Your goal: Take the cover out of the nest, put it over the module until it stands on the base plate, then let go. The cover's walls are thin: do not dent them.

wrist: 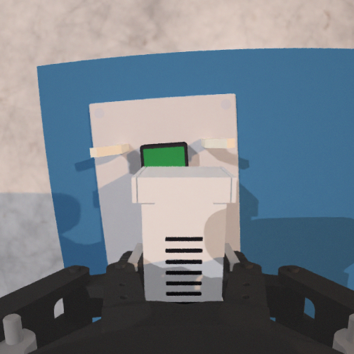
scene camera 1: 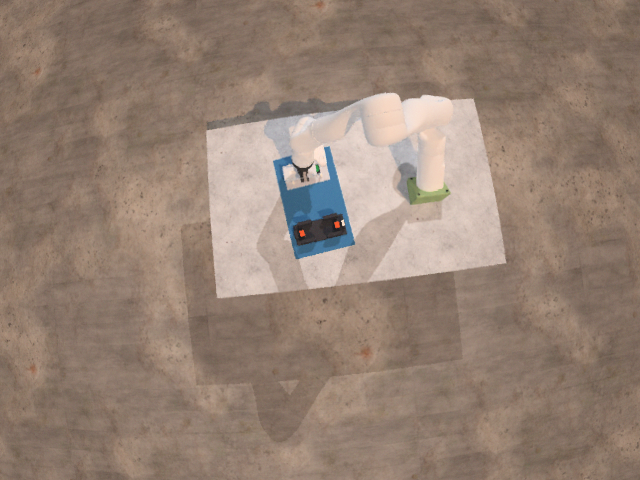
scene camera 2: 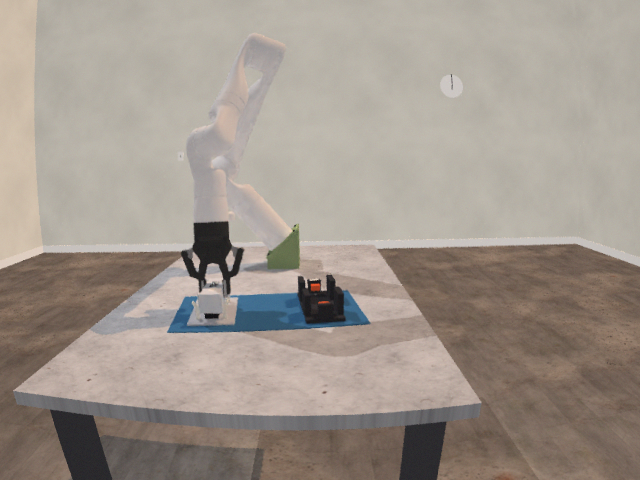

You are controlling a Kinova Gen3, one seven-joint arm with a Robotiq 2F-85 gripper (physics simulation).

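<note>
The white cover [scene camera 2: 210, 300] [wrist: 183, 220], with black slots along one face, is upright between the fingers of my gripper [scene camera 1: 305, 178] [scene camera 2: 214, 287] [wrist: 182, 258], which is shut on it. The cover is over the white base plate [scene camera 1: 294, 184] [scene camera 2: 230, 317] [wrist: 160, 117], its lower edge above the plate. The module [scene camera 1: 317, 168] [scene camera 2: 211, 314] [wrist: 164, 157] stands on the plate; its green, black-rimmed top shows past the cover's far edge in the wrist view, and a dark lower part shows below the cover in scene camera 2. How far the cover overlaps it is hidden. The black nest [scene camera 1: 319, 231] [scene camera 2: 324, 312] holds no cover.
Two pale upright guides [wrist: 110, 150] stand on the base plate, either side of the module. Plate and nest are on a blue mat [scene camera 1: 315, 198] [scene camera 2: 266, 312] [wrist: 300, 175]. The nest has tall black posts and orange parts. The arm's green base [scene camera 1: 428, 194] [scene camera 2: 286, 257] is farther back on the table [scene camera 2: 258, 377].
</note>
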